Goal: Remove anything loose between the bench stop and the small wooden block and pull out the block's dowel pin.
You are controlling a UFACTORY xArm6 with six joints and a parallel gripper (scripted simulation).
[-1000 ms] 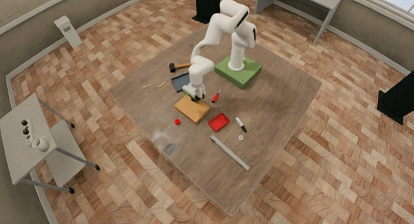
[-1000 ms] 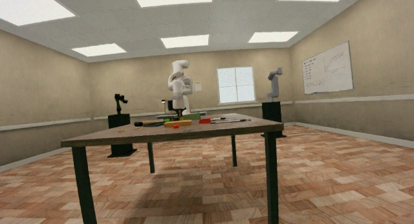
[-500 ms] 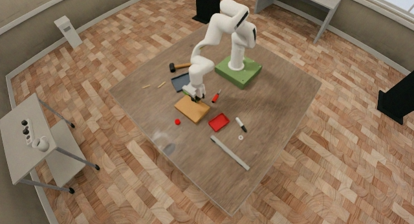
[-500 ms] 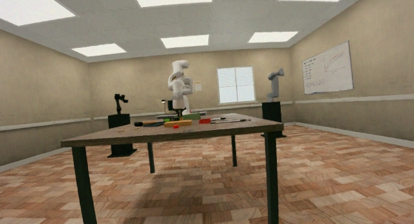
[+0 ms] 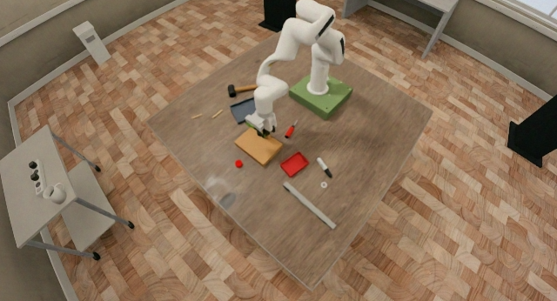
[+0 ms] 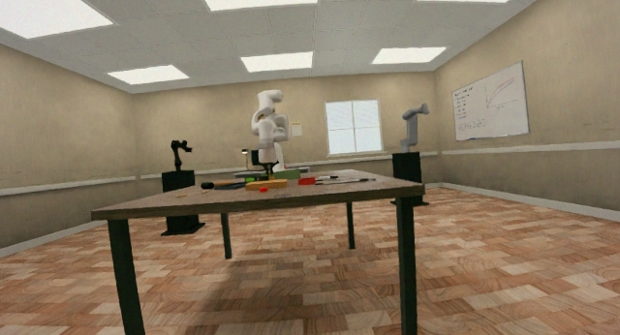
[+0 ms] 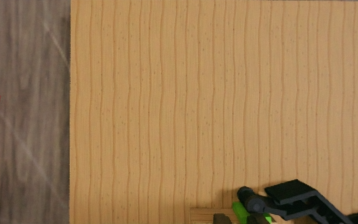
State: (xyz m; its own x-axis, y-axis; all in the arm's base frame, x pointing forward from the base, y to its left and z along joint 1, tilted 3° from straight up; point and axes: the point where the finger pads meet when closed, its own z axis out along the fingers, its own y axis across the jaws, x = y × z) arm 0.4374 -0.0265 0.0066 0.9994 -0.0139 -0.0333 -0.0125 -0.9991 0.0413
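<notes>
Right now the dowel pin is 2 cm below my hand. Round my hand: tan bench board (5 cm below, 5 cm ahead, 1 cm to the right); then red cap (20 cm ahead, 7 cm below, 2 cm to the right); then small wooden block (4 cm below).
</notes>
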